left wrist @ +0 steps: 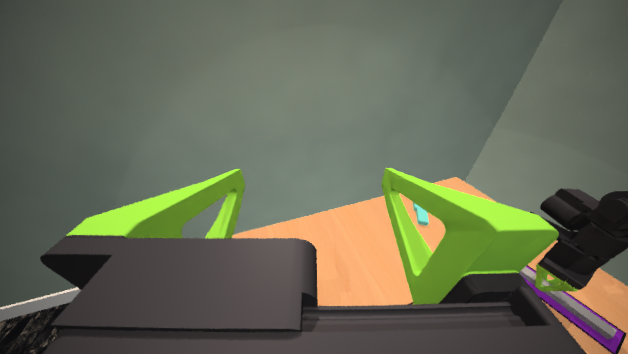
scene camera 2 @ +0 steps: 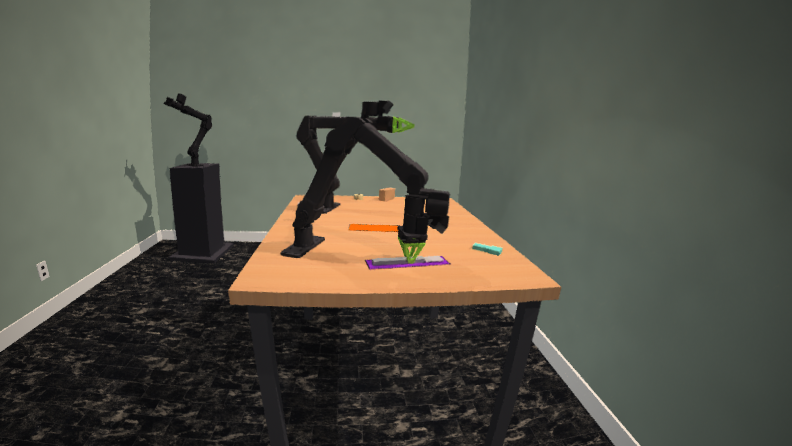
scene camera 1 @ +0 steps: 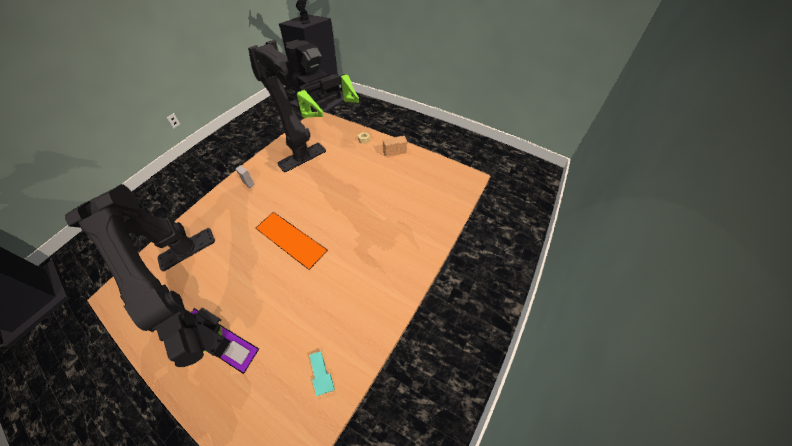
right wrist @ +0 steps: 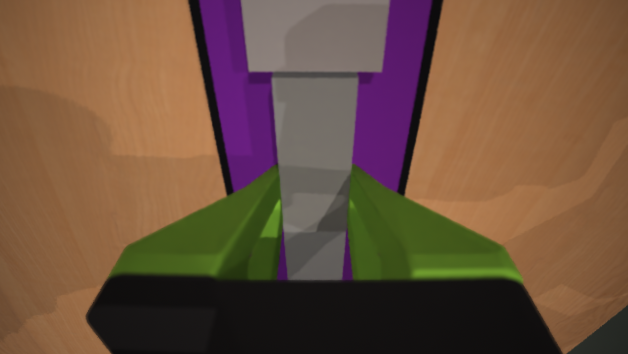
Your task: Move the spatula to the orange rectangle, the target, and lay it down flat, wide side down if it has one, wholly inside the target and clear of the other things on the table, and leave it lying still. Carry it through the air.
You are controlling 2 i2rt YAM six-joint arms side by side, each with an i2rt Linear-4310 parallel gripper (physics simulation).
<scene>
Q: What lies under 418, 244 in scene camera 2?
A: The right gripper.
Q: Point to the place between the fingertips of the left gripper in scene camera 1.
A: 341, 107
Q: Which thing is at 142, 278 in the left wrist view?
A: The left gripper.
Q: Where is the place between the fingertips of the right gripper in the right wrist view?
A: At 315, 177
</scene>
